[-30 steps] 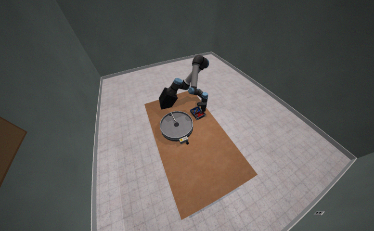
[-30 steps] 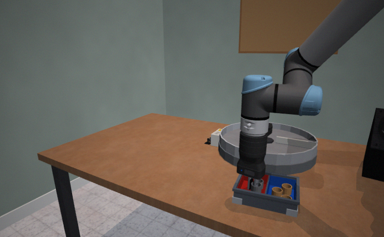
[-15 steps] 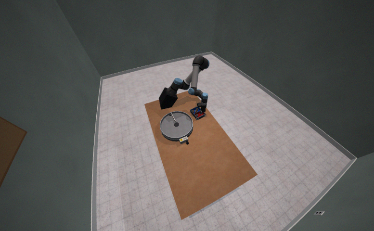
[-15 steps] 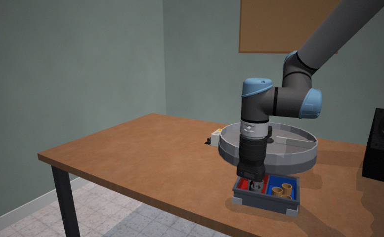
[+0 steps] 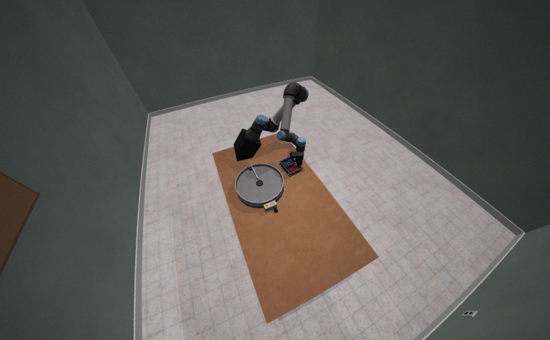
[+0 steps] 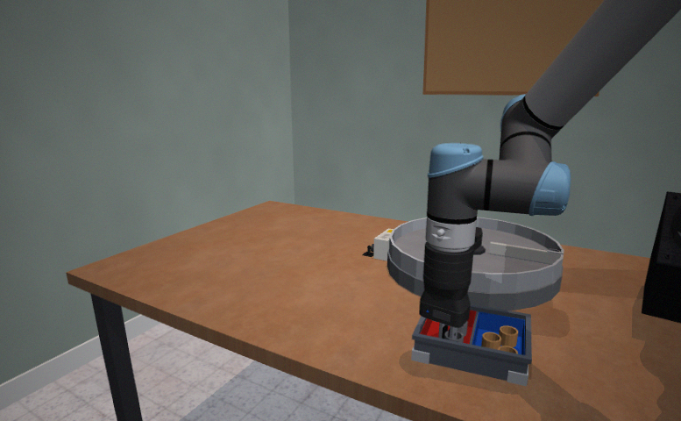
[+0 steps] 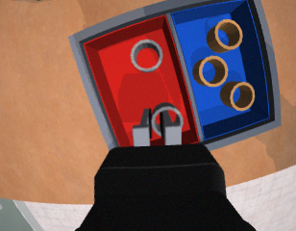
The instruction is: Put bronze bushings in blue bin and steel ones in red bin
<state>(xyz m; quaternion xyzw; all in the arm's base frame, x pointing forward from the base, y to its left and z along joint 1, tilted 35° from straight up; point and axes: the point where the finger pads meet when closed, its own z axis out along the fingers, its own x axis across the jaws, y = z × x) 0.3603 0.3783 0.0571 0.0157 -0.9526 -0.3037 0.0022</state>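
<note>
My gripper is now 3 cm past the bin, 4 cm to the left of it and 1 cm above it. From my hand the other things lie so: grey turntable: 11 cm ahead, 38 cm to the right, 1 cm above.
</note>
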